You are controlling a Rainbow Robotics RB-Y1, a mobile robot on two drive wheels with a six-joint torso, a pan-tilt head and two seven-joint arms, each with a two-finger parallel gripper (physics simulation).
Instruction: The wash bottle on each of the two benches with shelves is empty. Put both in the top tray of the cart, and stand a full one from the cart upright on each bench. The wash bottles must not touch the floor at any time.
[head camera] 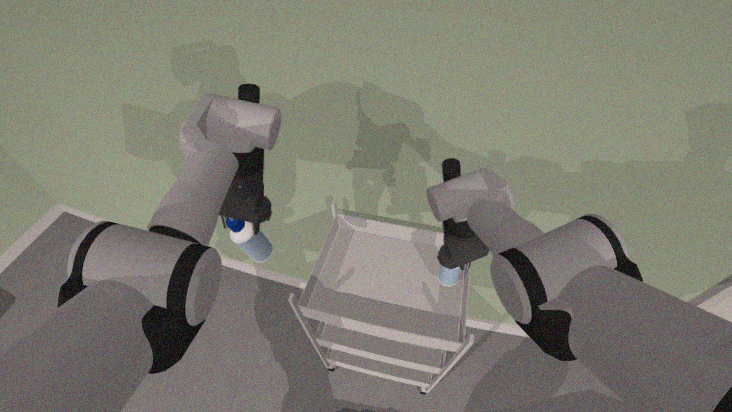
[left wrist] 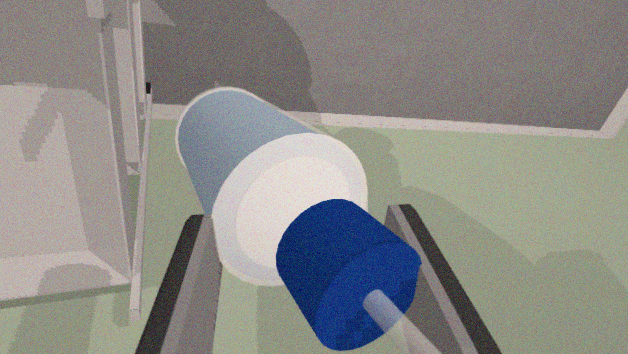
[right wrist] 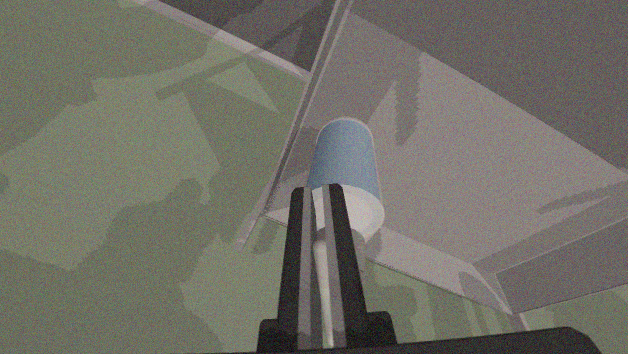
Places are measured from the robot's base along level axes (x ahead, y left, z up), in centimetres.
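Pixels of known places: left gripper, fingertip midpoint: (head camera: 241, 228) (left wrist: 303, 229); right gripper, fingertip midpoint: (head camera: 464, 266) (right wrist: 318, 198).
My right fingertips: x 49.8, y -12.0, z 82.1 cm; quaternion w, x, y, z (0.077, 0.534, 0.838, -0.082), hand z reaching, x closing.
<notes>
Behind a point stands the place of what it marks.
A wash bottle (head camera: 258, 249) {z 92.9, x 39.2, y 34.4 cm} (left wrist: 225, 130) {z 94.6, x 38.2, y 35.2 cm} with a blue cap, white shoulder and light-blue body is tilted in my left gripper (head camera: 239, 227) {z 98.2, x 40.3, y 37.2 cm} (left wrist: 303, 229) {z 98.2, x 40.3, y 37.2 cm}, which is shut on it left of the cart. A second wash bottle (head camera: 449, 276) {z 75.3, x 50.5, y -9.6 cm} (right wrist: 345, 155) {z 76.3, x 50.6, y -10.7 cm} with a grey cap and blue body is over or in the right part of the cart's top tray (head camera: 379, 261) {z 66.3, x 57.7, y 10.5 cm} (left wrist: 30, 210) {z 66.3, x 60.8, y 16.1 cm} (right wrist: 475, 150) {z 66.3, x 50.0, y 4.2 cm}; whether its base touches the tray is unclear. My right gripper (head camera: 451, 264) {z 82.1, x 49.8, y -12.0 cm} (right wrist: 318, 198) {z 82.1, x 49.8, y -12.0 cm} is nearly closed above its cap, with its thin tube between the fingers. The benches with shelves are not identifiable.
The cart's near rail (head camera: 379, 327) {z 72.6, x 34.6, y 6.6 cm} and lower shelf edges (head camera: 379, 356) {z 45.5, x 34.6, y 6.3 cm} face me. A pale strip (head camera: 271, 276) {z 4.8, x 75.4, y 72.2 cm} borders the grey area (head camera: 230, 348) {z 0.1, x 33.8, y 80.3 cm} at the bottom of the head view; green floor (head camera: 358, 40) lies beyond. A pale surface (head camera: 719, 307) {z 55.6, x 61.0, y -120.3 cm} shows at the far right.
</notes>
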